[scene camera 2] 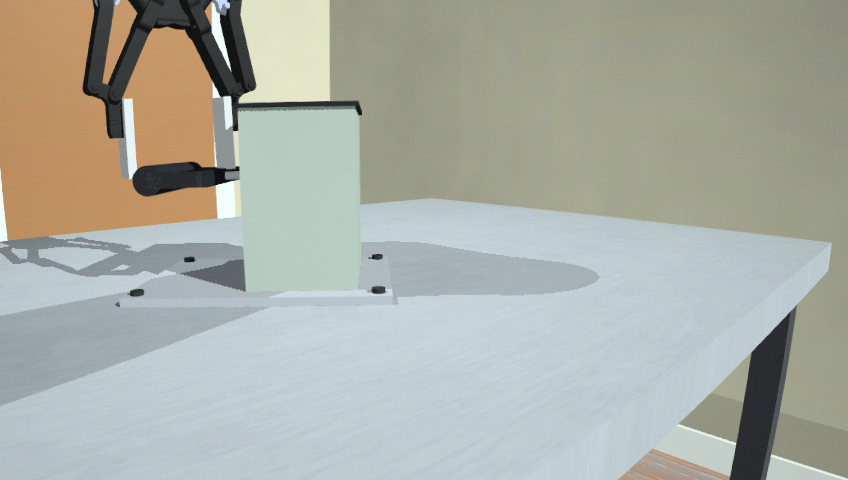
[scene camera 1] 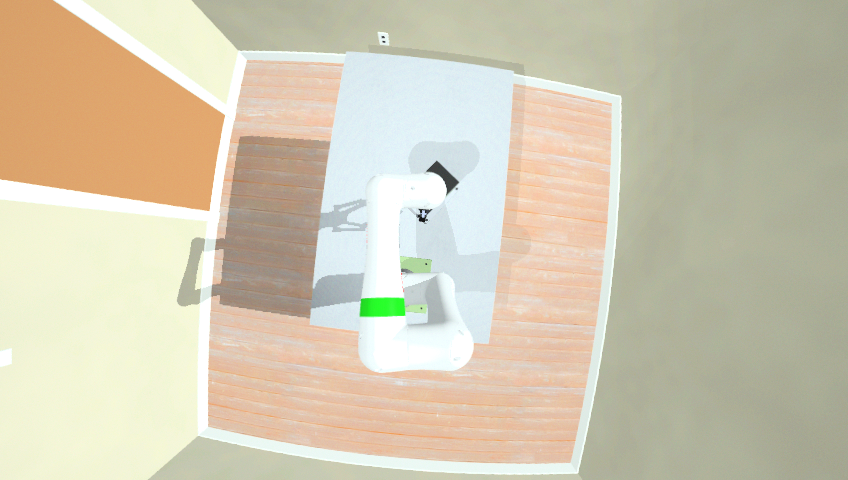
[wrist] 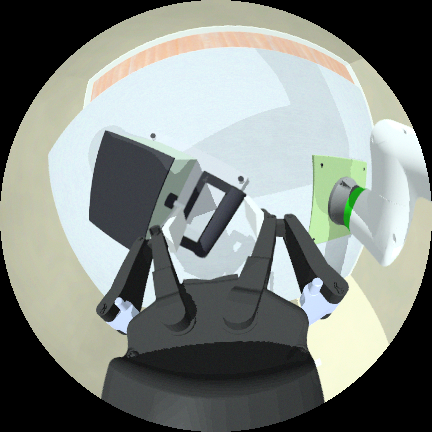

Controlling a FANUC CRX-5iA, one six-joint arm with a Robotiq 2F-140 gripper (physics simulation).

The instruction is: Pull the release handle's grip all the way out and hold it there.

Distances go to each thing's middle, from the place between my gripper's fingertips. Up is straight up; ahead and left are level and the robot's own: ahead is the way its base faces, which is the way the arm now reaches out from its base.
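My hand is 11 cm above the bolted base plate (scene camera 2: 191, 282), and it is also 8 cm short of the plate and 2 cm to the left of it.
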